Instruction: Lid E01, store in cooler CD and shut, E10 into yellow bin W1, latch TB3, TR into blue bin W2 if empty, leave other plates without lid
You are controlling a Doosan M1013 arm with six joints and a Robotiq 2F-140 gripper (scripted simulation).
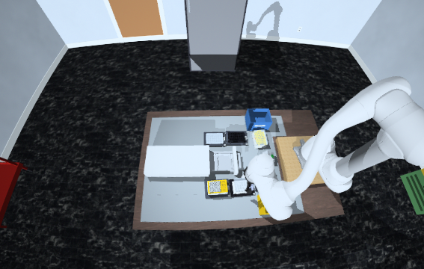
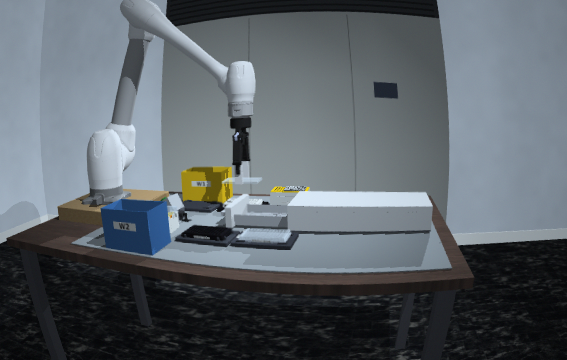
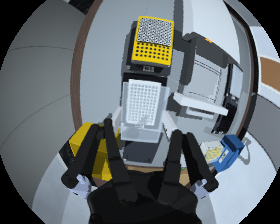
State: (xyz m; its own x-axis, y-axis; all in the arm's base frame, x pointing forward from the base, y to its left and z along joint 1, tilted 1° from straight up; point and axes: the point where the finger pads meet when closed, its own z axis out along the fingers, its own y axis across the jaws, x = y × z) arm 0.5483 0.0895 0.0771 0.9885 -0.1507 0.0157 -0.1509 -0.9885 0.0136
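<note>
The white well plate lies 100 mm below my hand. From my hand the other things lie so: black nest 120 mm below; then yellow tip rack TR 160 mm ahead, 40 mm to the right, 70 mm below; then grey plate lid 20 mm below.
</note>
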